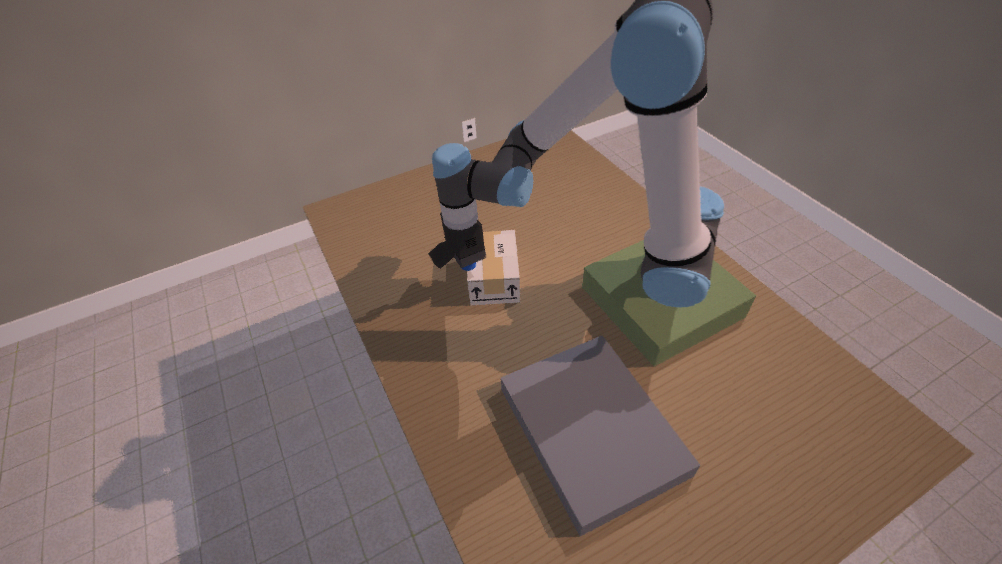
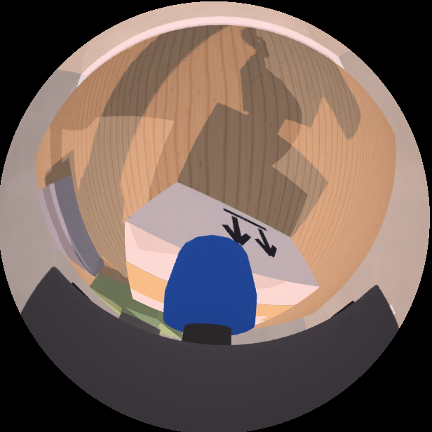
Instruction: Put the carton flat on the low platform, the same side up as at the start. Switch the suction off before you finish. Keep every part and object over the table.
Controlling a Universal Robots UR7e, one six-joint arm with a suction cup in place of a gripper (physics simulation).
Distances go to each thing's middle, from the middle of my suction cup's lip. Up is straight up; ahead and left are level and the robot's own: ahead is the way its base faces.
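Labels:
I look at the white carton (image 1: 495,280), and my suction cup is 50 mm above it and 70 mm past it. Then there is the grey low platform (image 1: 606,448), which is 450 mm to the left of my suction cup, 40 mm behind it and 70 mm below it.

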